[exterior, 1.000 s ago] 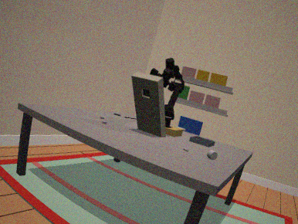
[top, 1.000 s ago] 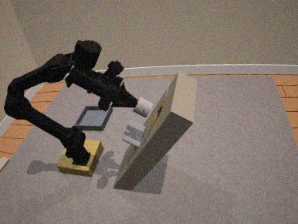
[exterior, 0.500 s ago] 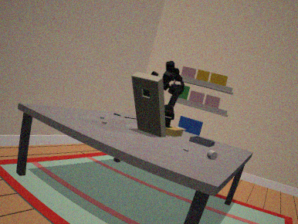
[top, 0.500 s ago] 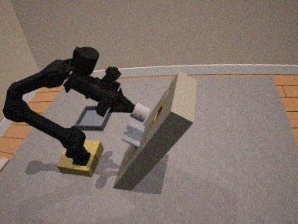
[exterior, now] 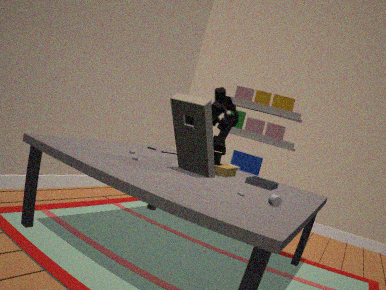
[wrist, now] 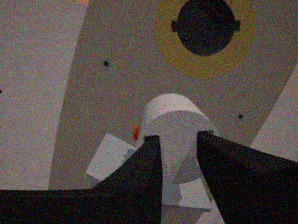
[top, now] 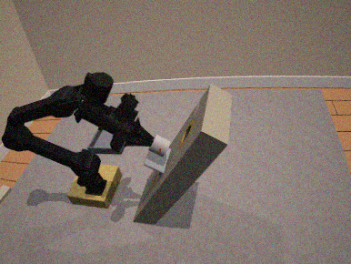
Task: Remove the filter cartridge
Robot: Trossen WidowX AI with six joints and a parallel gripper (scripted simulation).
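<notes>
The round filter cartridge lies 1 cm below my gripper tip and 1 cm ahead of it. Round my gripper tip: shallow tray (33 cm behind, 28 cm to the left, 24 cm below); then grey bracket (7 cm below).
</notes>
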